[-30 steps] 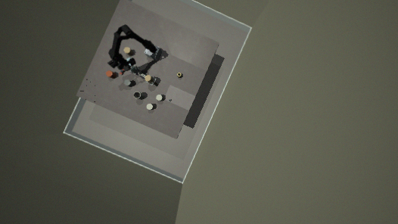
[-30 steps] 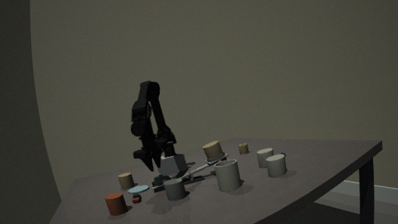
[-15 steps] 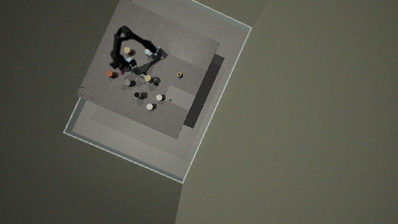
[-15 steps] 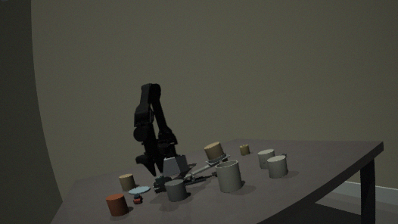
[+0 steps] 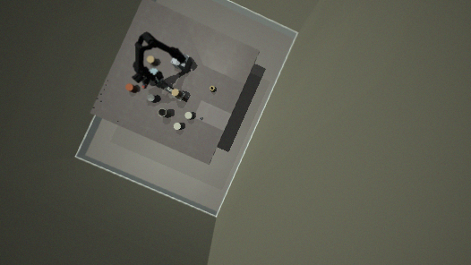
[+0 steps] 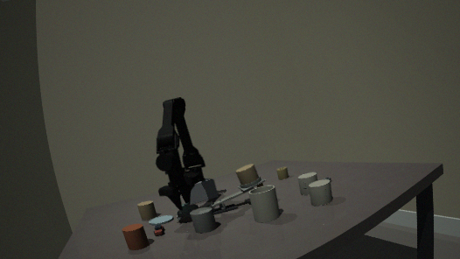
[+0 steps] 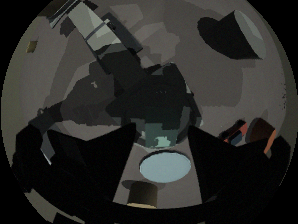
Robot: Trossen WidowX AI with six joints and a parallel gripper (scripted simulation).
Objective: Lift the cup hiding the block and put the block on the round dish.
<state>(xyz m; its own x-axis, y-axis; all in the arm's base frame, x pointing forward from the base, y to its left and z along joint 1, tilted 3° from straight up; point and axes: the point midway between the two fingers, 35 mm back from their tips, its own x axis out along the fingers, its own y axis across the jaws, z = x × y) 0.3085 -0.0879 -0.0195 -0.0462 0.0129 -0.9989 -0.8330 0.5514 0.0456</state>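
My gripper tip is 110 mm to the left of the light blue round dish, 50 mm past it and 40 mm above it. Round my gripper tip: grey cup: 170 mm ahead, 70 mm to the left, 10 mm below; then red piece: 110 mm to the right, 100 mm ahead, 30 mm below; then teal block: right at my gripper tip.
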